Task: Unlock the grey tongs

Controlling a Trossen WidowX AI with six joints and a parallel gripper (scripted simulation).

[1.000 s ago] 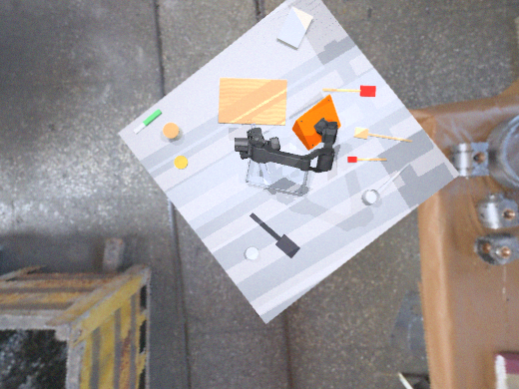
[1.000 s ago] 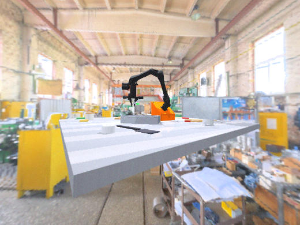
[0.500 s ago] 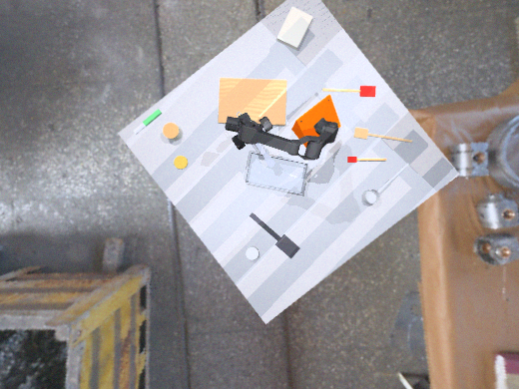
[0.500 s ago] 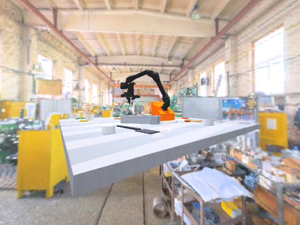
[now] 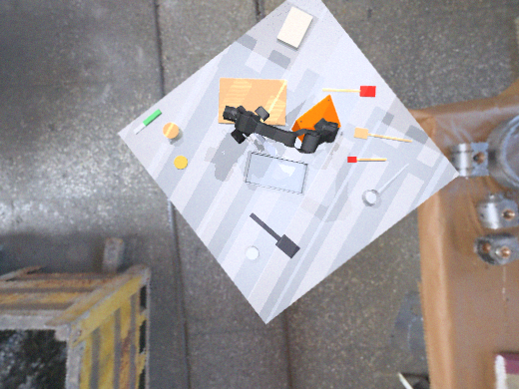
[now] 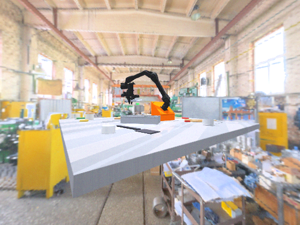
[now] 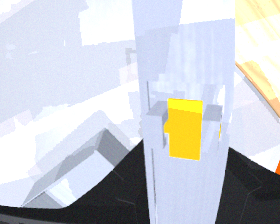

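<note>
The yellow lock piece lies 30 mm to the right of my gripper tip and 40 mm above it. Round my gripper tip: wooden board 130 mm behind, 130 mm to the right, 150 mm below; then roasting tin 50 mm ahead, 240 mm to the left, 130 mm below; then black spatula 290 mm ahead, 480 mm to the left, 160 mm below.
</note>
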